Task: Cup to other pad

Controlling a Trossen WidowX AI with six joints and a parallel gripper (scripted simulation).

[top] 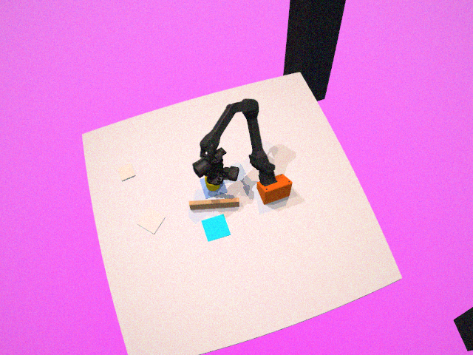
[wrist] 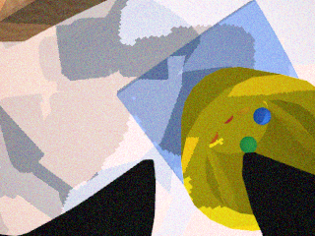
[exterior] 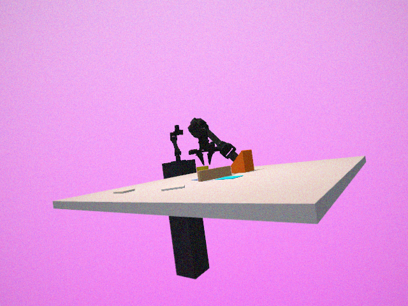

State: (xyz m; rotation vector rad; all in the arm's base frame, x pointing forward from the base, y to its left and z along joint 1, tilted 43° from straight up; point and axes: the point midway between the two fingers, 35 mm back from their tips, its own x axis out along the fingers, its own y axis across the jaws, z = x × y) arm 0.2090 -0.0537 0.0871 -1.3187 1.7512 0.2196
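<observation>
Now: gripper tip 20 mm short of the yellow cup, 20 mm to the left of it and 40 mm above it. From my gripper tip the other things lie so: green marble (20 mm ahead, 40 mm to the right, 60 mm below); then pale blue pad (20 mm ahead, 20 mm to the right, 80 mm below); then blue marble (40 mm ahead, 30 mm to the right, 60 mm below).
</observation>
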